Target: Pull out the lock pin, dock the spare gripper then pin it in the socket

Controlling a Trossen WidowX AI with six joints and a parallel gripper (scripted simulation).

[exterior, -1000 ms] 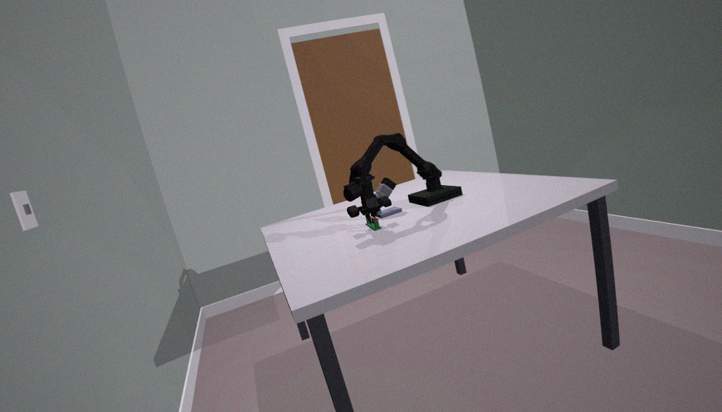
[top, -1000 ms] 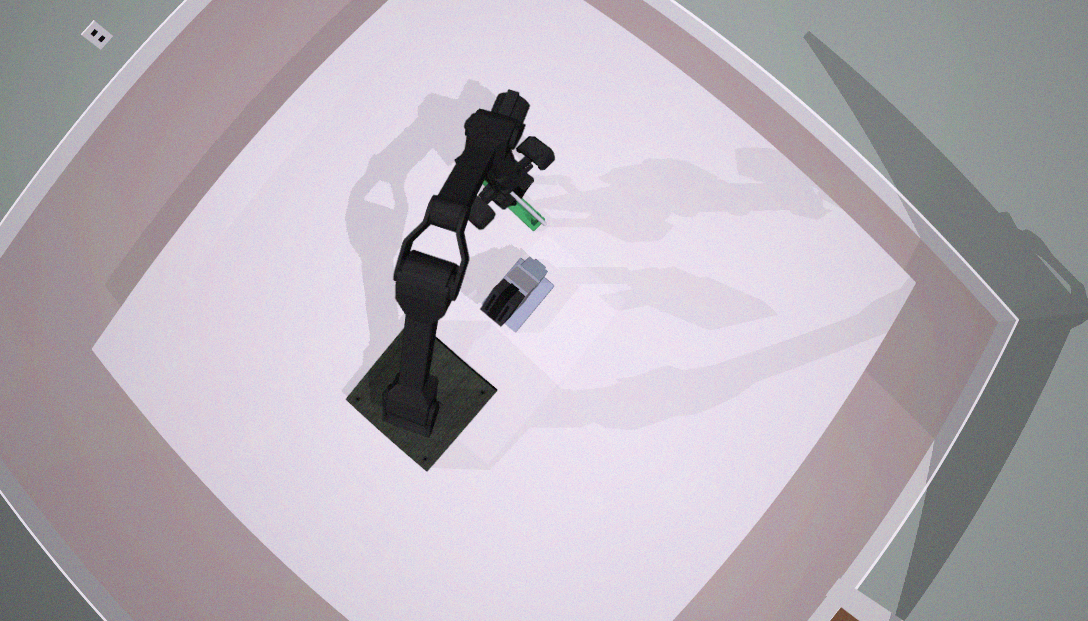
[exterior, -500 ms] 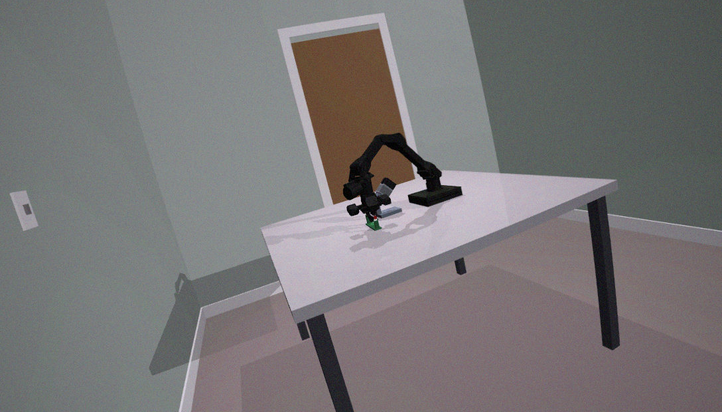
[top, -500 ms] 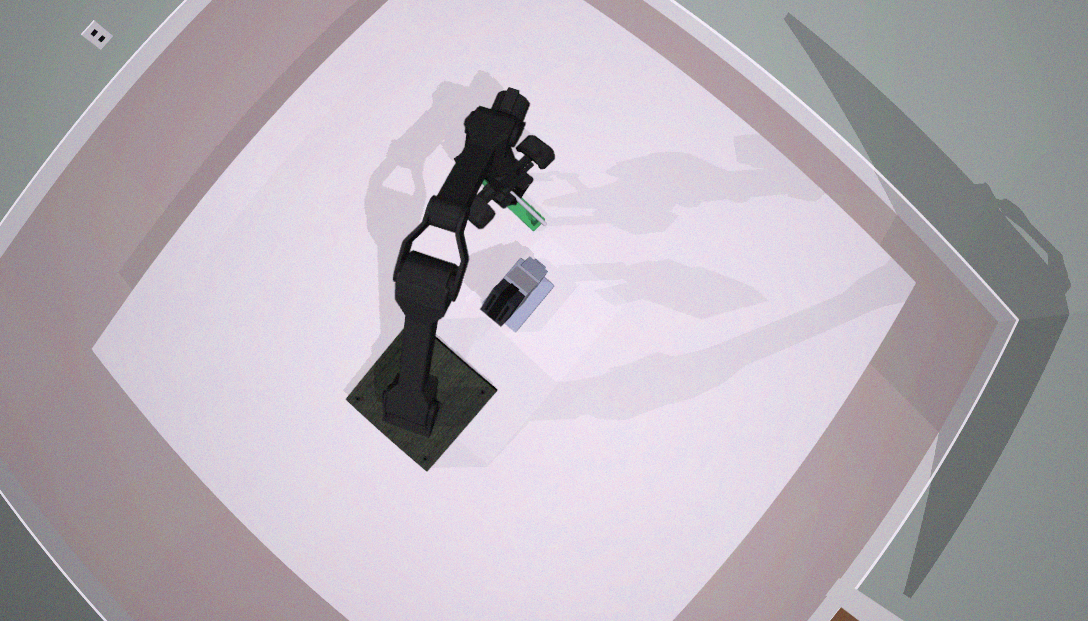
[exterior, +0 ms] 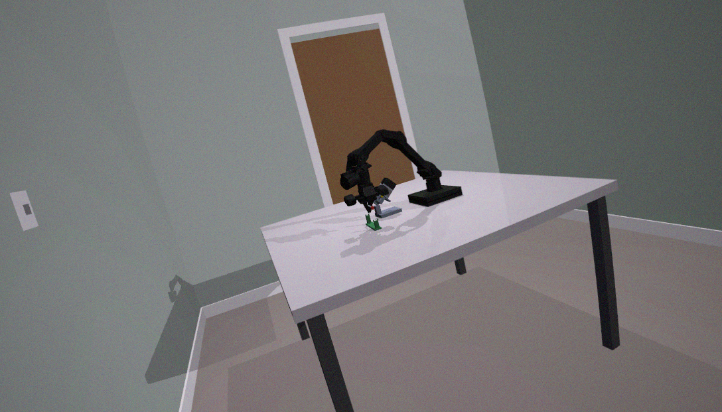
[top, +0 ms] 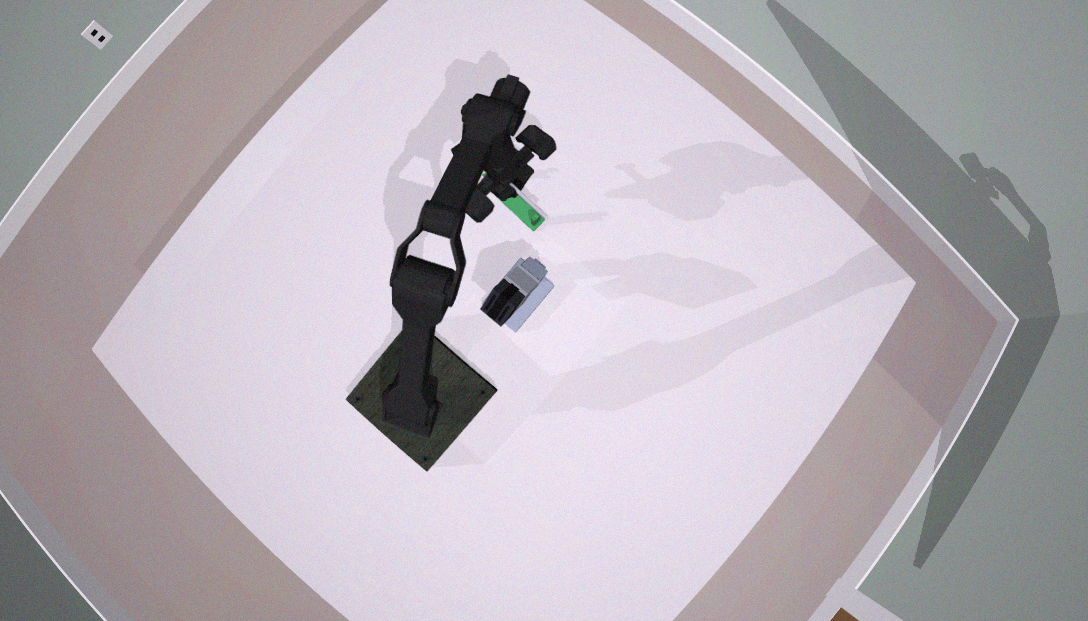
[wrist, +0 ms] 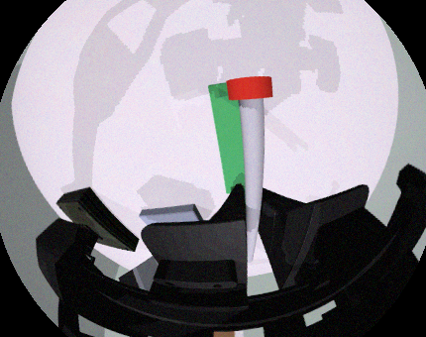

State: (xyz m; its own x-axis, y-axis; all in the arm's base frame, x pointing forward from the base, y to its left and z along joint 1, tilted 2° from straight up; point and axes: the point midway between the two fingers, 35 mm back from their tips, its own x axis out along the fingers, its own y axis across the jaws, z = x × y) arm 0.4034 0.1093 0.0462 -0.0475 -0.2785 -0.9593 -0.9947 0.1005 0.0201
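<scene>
Right now the green cradle is 1 cm to the left of my gripper tip and 4 cm below it. Also, from my gripper tip: mount: 11 cm behind, 11 cm to the right, 1 cm below; spare gripper: 14 cm behind, 11 cm to the right, 5 cm above.
</scene>
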